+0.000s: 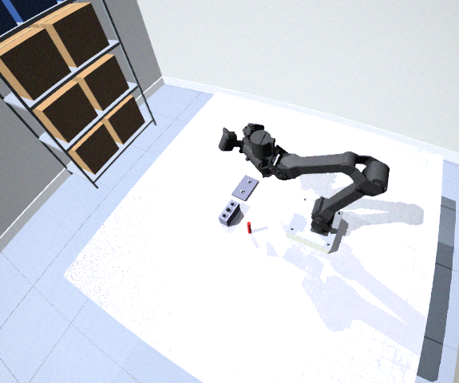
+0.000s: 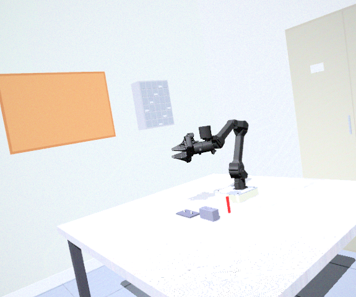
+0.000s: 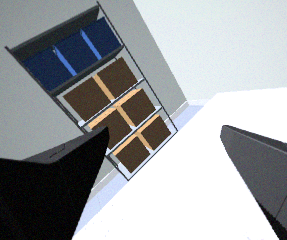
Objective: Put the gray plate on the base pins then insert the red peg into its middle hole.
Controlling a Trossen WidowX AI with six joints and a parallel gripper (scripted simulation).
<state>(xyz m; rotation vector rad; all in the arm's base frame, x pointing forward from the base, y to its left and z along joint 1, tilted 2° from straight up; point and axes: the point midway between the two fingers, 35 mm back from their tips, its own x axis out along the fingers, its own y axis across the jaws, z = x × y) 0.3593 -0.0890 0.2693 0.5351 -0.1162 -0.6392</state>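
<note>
Now: the gray plate 3 cm behind my gripper tip, 17 cm to the left of it and 29 cm below it. Round my gripper tip: base 3 cm behind, 2 cm to the left, 32 cm below; red peg 13 cm behind, 21 cm to the left, 29 cm below.
</note>
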